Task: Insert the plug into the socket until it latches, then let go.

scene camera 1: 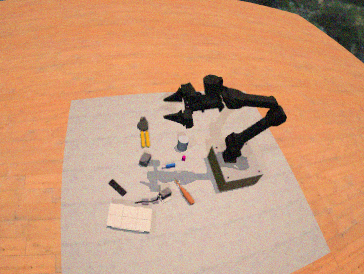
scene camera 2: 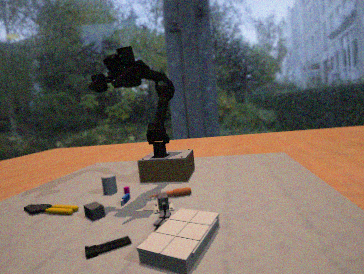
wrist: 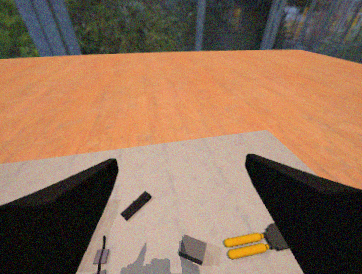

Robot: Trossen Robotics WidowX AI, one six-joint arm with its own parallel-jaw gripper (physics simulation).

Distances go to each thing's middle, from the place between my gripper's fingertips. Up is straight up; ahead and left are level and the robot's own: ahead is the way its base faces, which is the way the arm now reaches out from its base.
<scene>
My gripper is now 13 cm short of the white tiled block [scene camera 1: 138, 219], 29 cm to the right of it and 38 cm above it.
</scene>
